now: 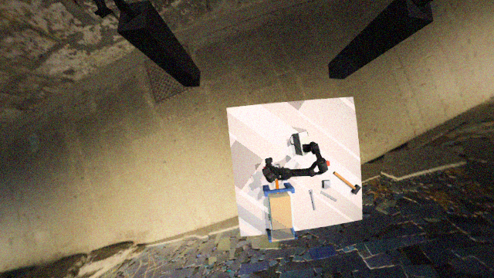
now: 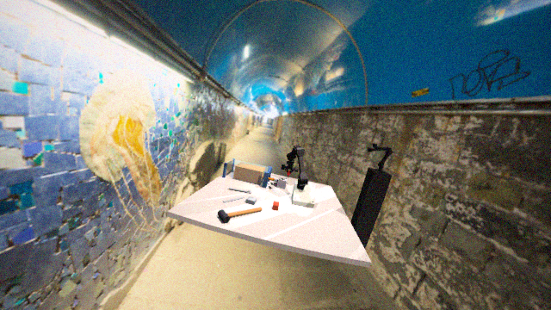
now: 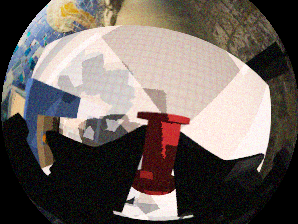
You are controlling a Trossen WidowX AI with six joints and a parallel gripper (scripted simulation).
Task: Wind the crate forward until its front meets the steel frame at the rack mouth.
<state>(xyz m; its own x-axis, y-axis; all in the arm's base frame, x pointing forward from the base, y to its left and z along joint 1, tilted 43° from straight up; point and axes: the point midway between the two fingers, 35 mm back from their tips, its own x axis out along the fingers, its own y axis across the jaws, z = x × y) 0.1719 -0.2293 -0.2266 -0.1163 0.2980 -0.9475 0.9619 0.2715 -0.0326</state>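
My gripper tip is now 50 mm to the right of the winch handle, 30 mm above it and 10 mm short of it. Also, from my gripper tip: hand winch 100 mm to the left, 100 mm below, 20 mm ahead; blue steel frame 190 mm ahead, 130 mm to the left, 30 mm below; dark red knob 20 mm to the left.
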